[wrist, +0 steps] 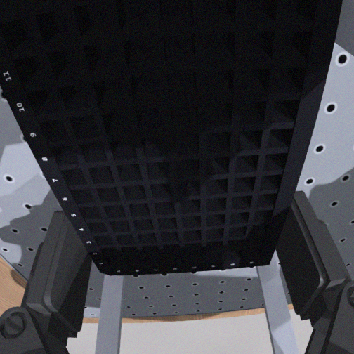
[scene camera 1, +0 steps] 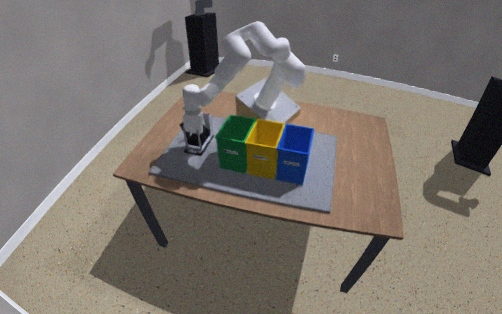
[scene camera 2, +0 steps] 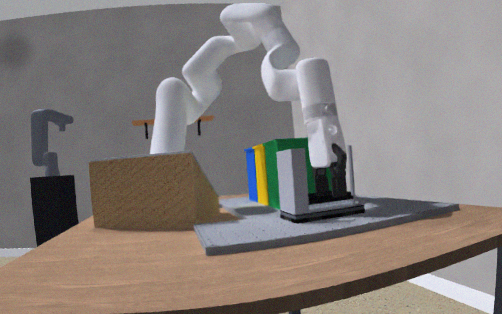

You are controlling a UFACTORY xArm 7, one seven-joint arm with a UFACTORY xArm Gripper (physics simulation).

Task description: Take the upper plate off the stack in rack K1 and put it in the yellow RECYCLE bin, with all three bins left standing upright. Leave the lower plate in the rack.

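Seen in the pictures: gripper, fingertip midpoint: (scene camera 1: 196, 140) (scene camera 2: 330, 195); arm's base, link origin: (scene camera 1: 264, 101) (scene camera 2: 164, 176).
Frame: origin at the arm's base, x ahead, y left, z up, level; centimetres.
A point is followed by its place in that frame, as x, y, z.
The upper plate (scene camera 2: 327, 197) @(37.3, -22.7, -6.5) (wrist: 165, 125), black with a grid of square wells, lies flat in rack K1 (scene camera 2: 292, 180) @(30.2, -24.4, -2.5) (wrist: 108, 320), between its pale grey posts. My gripper (scene camera 1: 196, 142) @(39.1, -18.2, -6.7) (scene camera 2: 331, 192) @(39.1, -18.2, -6.7) (wrist: 180, 224) points down into the rack. Its black fingers stand wide, against the two long sides of the upper plate, and are shut on it. The plate rests in the rack. The lower plate is hard to make out beneath it. The yellow RECYCLE bin (scene camera 1: 262, 162) @(42.4, 20.5, -2.1) (scene camera 2: 260, 175) @(25.8, 16.6, -2.0) stands upright between the other two bins.
The green bin (scene camera 1: 234, 156) @(45.0, 8.4, -1.8) (scene camera 2: 272, 175) @(28.6, 3.7, -1.9) stands upright beside the rack, and the blue bin (scene camera 1: 292, 170) @(39.7, 33.1, -3.3) (scene camera 2: 251, 175) @(23.3, 28.8, -2.0) stands upright on the far side of the yellow one. Bins and rack stand on a grey perforated board (scene camera 1: 320, 190) @(38.1, 46.5, -10.8) (scene camera 2: 240, 240) @(19.9, -36.4, -10.8) on the wooden table (scene camera 1: 370, 175) @(16.6, 66.5, -12.1).
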